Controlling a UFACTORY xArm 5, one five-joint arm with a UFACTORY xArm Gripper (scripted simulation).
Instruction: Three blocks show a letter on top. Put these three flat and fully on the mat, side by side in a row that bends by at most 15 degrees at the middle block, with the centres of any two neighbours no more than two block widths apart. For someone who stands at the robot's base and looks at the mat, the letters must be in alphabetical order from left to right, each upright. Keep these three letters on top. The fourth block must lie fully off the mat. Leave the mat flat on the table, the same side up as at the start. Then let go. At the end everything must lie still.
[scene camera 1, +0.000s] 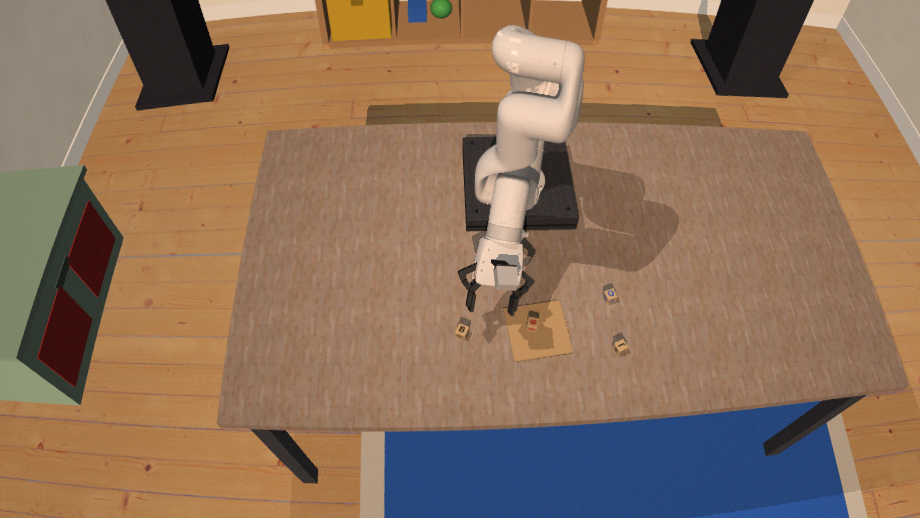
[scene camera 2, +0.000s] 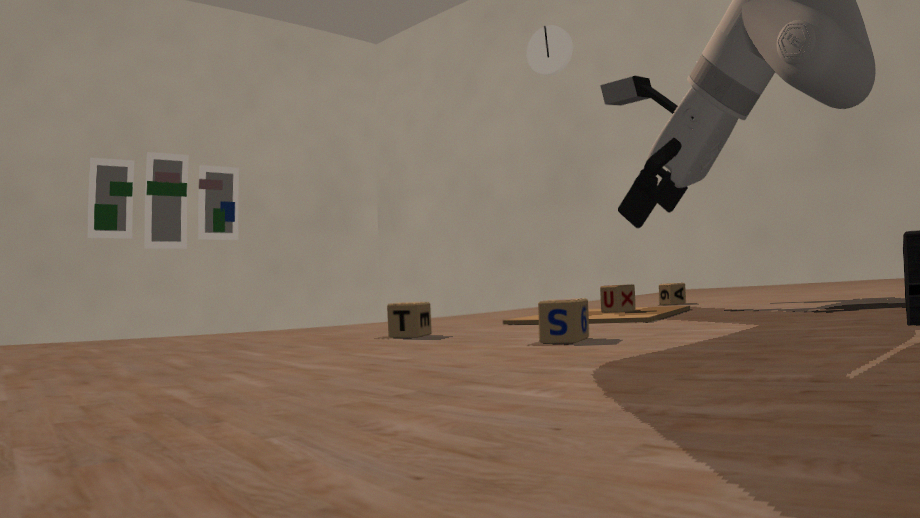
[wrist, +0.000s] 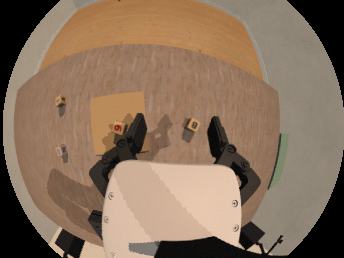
gripper: scene camera 1; scene camera 2 645, 211; wrist
tan mat: scene camera 1; scene camera 2 643, 314; wrist
same spot on gripper: (wrist: 225, 154) = (scene camera 1: 475, 288)
same spot on tan mat: (wrist: 123, 107) = (scene camera 1: 532, 344)
